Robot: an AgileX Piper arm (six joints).
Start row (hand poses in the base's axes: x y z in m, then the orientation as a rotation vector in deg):
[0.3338 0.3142 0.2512 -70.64 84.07 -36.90]
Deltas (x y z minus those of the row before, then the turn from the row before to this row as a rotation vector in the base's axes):
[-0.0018 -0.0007 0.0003 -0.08 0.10 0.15]
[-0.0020 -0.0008 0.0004 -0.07 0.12 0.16]
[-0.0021 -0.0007 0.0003 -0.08 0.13 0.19]
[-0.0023 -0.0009 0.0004 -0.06 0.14 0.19]
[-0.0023 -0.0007 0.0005 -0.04 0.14 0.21]
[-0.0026 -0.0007 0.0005 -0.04 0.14 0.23]
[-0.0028 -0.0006 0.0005 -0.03 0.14 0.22]
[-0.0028 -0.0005 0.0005 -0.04 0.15 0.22]
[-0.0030 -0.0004 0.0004 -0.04 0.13 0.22]
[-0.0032 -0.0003 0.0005 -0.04 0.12 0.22]
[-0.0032 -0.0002 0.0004 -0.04 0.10 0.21]
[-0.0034 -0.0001 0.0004 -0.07 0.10 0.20]
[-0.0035 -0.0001 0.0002 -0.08 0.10 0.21]
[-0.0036 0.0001 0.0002 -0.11 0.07 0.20]
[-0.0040 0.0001 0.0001 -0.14 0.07 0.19]
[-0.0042 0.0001 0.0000 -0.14 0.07 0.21]
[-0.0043 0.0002 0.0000 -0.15 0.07 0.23]
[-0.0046 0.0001 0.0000 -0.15 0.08 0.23]
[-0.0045 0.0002 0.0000 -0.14 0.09 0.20]
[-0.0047 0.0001 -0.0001 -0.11 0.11 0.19]
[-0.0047 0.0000 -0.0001 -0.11 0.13 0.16]
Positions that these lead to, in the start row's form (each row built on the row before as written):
[0.3320 0.3135 0.2515 -70.85 84.03 -36.81]
[0.3300 0.3127 0.2519 -71.07 84.01 -36.69]
[0.3279 0.3120 0.2522 -71.32 83.97 -36.56]
[0.3256 0.3111 0.2526 -71.56 83.94 -36.41]
[0.3233 0.3104 0.2531 -71.80 83.90 -36.23]
[0.3207 0.3097 0.2536 -72.05 83.85 -36.03]
[0.3179 0.3091 0.2541 -72.29 83.80 -35.83]
[0.3151 0.3086 0.2546 -72.54 83.76 -35.63]
[0.3121 0.3082 0.2550 -72.78 83.70 -35.44]
[0.3089 0.3079 0.2555 -73.01 83.64 -35.26]
[0.3057 0.3077 0.2559 -73.23 83.57 -35.10]
[0.3023 0.3076 0.2563 -73.46 83.50 -34.97]
[0.2988 0.3075 0.2565 -73.71 83.42 -34.84]
[0.2952 0.3076 0.2567 -73.96 83.32 -34.76]
[0.2912 0.3077 0.2568 -74.23 83.22 -34.71]
[0.2870 0.3078 0.2568 -74.51 83.11 -34.64]
[0.2827 0.3080 0.2568 -74.81 82.98 -34.57]
[0.2781 0.3081 0.2568 -75.11 82.86 -34.49]
[0.2736 0.3083 0.2568 -75.39 82.77 -34.42]
[0.2689 0.3084 0.2567 -75.65 82.71 -34.32]
[0.2642 0.3084 0.2566 -75.90 82.68 -34.23]

